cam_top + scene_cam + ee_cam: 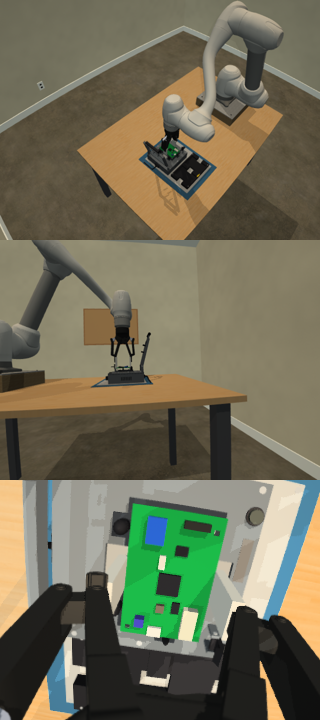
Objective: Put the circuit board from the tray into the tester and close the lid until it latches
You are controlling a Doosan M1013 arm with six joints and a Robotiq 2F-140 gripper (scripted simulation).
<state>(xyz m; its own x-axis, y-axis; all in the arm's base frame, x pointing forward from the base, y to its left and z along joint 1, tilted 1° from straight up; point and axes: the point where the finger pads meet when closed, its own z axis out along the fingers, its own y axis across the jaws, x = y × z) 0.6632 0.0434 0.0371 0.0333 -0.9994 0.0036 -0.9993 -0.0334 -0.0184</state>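
Right now my hand is 2 cm above the green circuit board. Also, from my hand: tester: 3 cm ahead, 4 cm to the left, 1 cm above; latch hook: 6 cm behind, 6 cm to the left, 2 cm below; tester lid: 13 cm ahead, 8 cm above.
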